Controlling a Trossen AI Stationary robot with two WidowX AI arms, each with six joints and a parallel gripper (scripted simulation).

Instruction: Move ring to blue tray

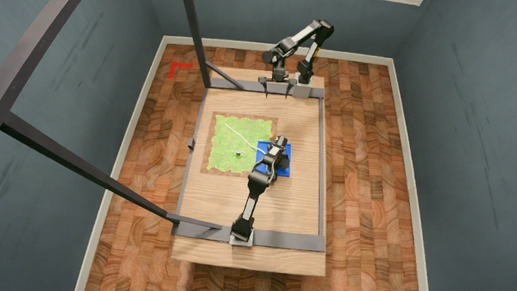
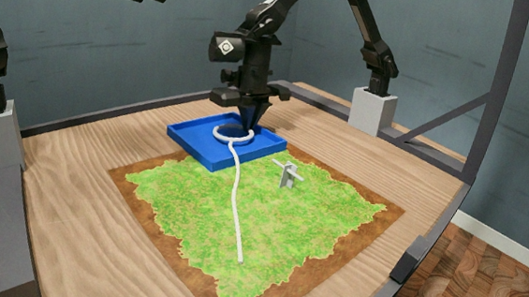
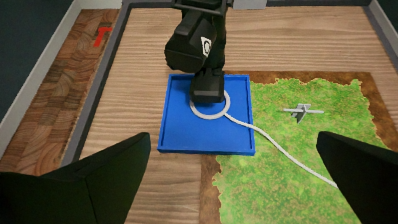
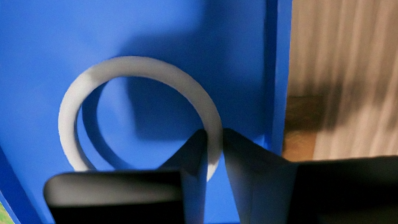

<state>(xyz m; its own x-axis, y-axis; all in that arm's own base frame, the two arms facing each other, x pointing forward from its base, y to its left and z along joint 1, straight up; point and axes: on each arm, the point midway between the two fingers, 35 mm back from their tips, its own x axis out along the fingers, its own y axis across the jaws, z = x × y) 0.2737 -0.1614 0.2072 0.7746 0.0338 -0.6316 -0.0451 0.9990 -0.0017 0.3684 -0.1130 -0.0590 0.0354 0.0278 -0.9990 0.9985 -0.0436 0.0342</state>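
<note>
Right now my right hand is 10 mm past the ring, 40 mm to the right of it and 30 mm above it. The rest, counted from my right hand: grey stake: 200 mm behind, 10 mm to the left, 30 mm below; then blue tray: 10 mm behind, 60 mm to the left, 40 mm below; then green grass mat: 220 mm behind, 80 mm to the left, 60 mm below.
</note>
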